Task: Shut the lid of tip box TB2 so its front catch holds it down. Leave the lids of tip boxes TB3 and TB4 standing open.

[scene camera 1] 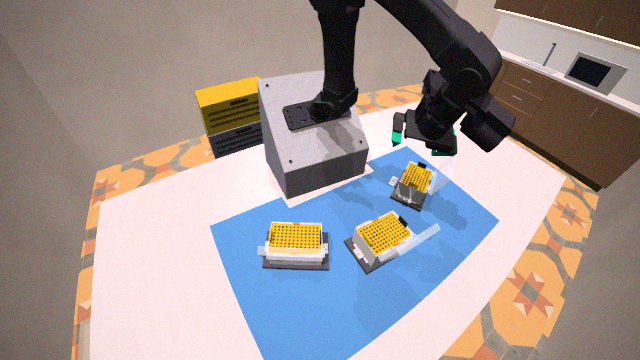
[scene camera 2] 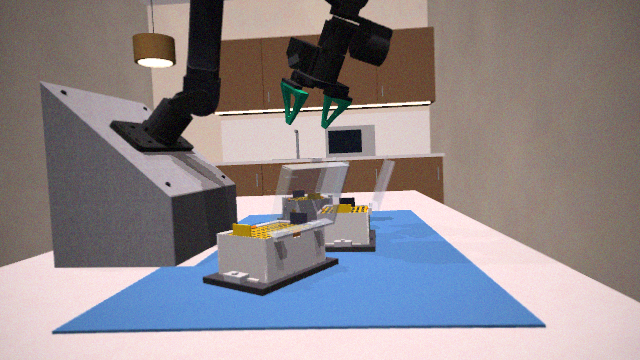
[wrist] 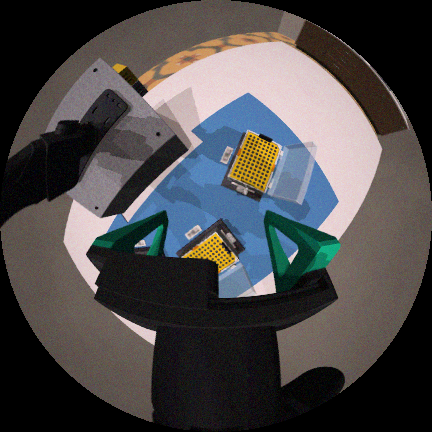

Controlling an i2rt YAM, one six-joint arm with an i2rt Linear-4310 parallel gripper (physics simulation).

Path:
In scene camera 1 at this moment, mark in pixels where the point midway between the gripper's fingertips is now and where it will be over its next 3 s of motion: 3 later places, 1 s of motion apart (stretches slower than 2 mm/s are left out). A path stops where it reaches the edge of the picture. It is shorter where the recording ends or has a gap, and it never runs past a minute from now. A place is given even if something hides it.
My gripper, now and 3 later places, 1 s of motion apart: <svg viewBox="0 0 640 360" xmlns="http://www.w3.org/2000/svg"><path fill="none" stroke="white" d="M412 149L392 169L384 180L361 194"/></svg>

